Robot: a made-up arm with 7 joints. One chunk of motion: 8 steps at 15 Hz.
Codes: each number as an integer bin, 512 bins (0 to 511) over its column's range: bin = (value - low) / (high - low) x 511, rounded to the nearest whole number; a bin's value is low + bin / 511 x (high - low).
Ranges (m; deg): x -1.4..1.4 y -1.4..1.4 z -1.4..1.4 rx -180..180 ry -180..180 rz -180..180
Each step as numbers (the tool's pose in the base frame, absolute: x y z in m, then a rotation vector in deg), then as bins.
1 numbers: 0.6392 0.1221 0.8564 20.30 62.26 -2.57
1 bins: 372 278 412 284 344 252
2 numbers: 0.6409 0.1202 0.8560 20.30 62.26 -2.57
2 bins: 372 277 412 284 344 252
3 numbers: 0.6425 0.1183 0.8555 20.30 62.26 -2.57
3 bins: 373 277 412 284 344 252
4 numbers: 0.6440 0.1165 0.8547 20.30 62.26 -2.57
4 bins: 373 277 411 284 344 252
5 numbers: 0.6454 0.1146 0.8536 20.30 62.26 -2.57
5 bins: 373 276 411 284 344 252
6 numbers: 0.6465 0.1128 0.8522 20.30 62.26 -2.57
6 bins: 373 276 411 284 344 252
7 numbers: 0.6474 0.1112 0.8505 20.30 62.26 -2.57
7 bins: 374 276 411 284 344 252
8 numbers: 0.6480 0.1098 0.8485 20.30 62.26 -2.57
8 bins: 374 276 410 284 344 252
